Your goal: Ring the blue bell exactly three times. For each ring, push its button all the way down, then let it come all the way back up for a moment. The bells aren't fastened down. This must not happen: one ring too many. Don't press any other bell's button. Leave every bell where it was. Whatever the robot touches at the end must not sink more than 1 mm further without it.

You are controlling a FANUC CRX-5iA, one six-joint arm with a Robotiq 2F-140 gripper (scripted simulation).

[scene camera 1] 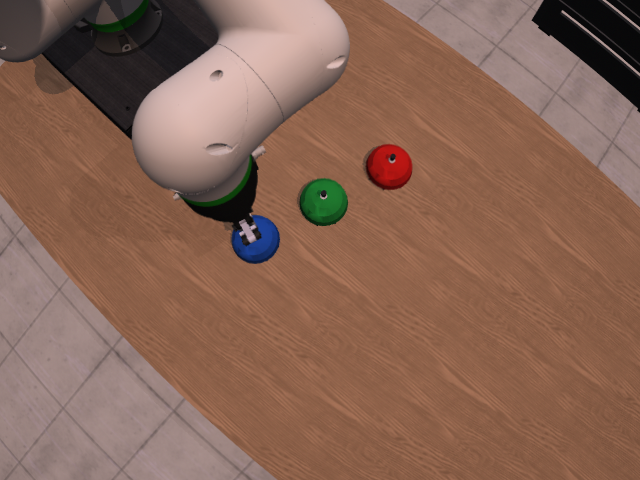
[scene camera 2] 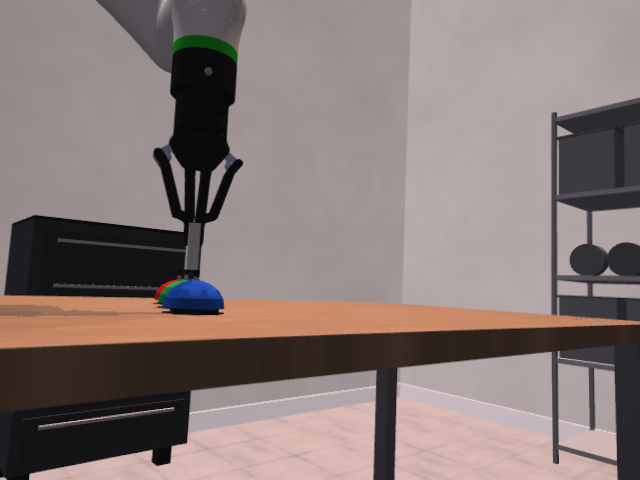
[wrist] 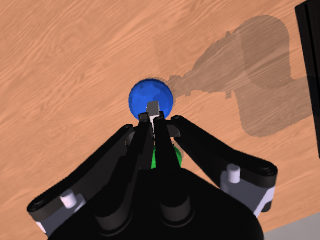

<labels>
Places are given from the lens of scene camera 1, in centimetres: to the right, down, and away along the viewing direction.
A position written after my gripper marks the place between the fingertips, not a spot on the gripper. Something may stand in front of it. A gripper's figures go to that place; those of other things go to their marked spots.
my gripper (scene camera 1: pixel 249 228): -12, -2, 83
blue bell (scene camera 1: pixel 262 250): -10, 2, 84
red bell (scene camera 1: pixel 388 172): 12, -12, 86
</labels>
